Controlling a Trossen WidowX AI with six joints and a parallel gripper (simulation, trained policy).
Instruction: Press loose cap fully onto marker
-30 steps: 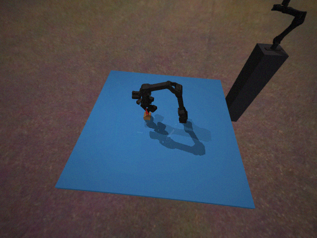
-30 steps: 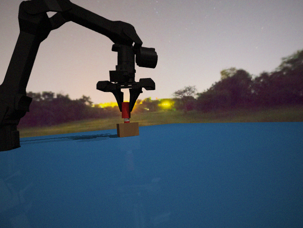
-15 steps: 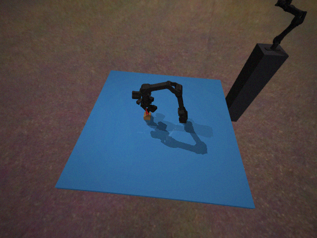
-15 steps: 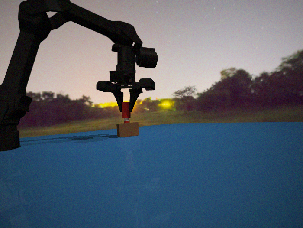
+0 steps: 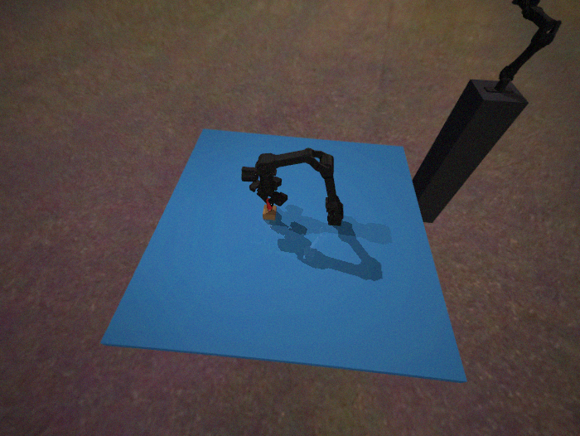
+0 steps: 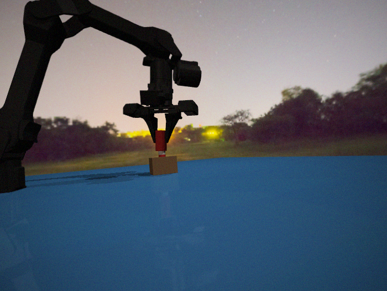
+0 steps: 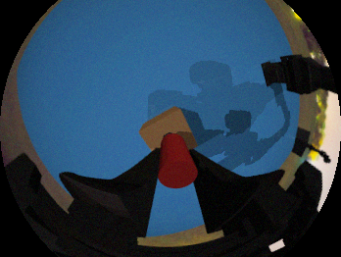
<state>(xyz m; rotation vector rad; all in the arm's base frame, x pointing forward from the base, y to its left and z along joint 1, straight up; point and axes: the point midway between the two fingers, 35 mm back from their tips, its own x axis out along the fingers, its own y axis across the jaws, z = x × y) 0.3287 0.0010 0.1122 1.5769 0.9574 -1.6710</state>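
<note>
The red marker lies right at my gripper tip. The rest, counted from my gripper tip: brown holder block 6 cm below; then red cap 1 cm above.
</note>
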